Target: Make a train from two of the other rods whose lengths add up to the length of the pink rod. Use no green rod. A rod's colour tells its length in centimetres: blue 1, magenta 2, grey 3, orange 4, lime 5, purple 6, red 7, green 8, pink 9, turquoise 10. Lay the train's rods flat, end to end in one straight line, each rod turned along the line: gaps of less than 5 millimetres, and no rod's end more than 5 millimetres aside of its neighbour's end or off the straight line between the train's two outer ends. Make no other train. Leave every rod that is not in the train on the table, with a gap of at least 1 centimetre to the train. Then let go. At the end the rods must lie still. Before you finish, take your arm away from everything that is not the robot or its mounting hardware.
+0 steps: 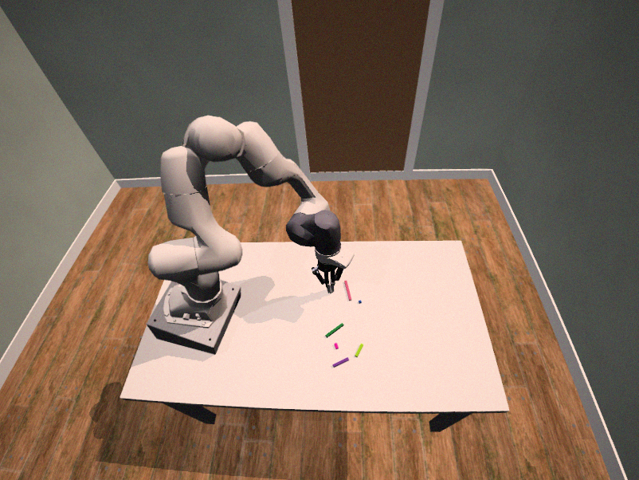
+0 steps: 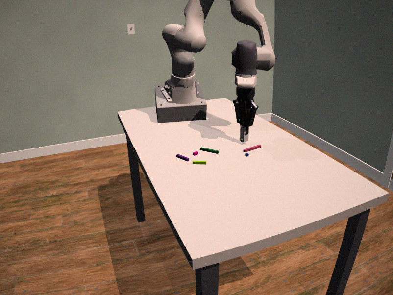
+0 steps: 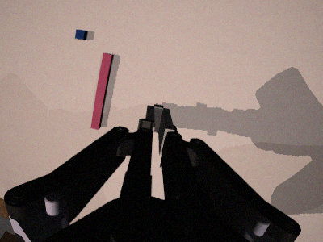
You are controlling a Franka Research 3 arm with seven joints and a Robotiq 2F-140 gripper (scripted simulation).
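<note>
The grey rod is 30 mm below my hand. Round my hand: blue rod (100 mm ahead, 70 mm to the right, 40 mm below); pink rod (70 mm ahead, 40 mm below, 10 mm to the right); green rod (170 mm to the right, 40 mm below, 20 mm behind).
</note>
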